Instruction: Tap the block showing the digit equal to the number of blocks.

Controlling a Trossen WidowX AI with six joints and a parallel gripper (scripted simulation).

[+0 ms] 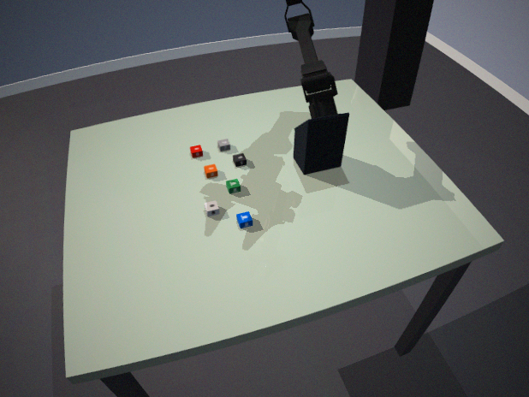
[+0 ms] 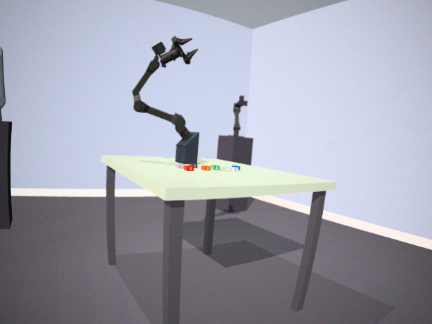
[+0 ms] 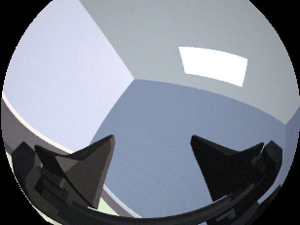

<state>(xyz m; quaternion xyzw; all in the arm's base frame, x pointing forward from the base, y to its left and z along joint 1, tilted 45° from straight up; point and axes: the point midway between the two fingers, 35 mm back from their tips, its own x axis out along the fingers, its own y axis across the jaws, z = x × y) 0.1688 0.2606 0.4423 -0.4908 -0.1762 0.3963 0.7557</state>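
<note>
Right now the grey block is 8 cm ahead of my gripper tip, 6 cm to the right of it and 66 cm below it. Round my gripper tip: black block 6 cm ahead, 2 cm to the left, 66 cm below; orange block 15 cm ahead, 4 cm to the left, 66 cm below; green block 11 cm ahead, 12 cm to the left, 66 cm below.
</note>
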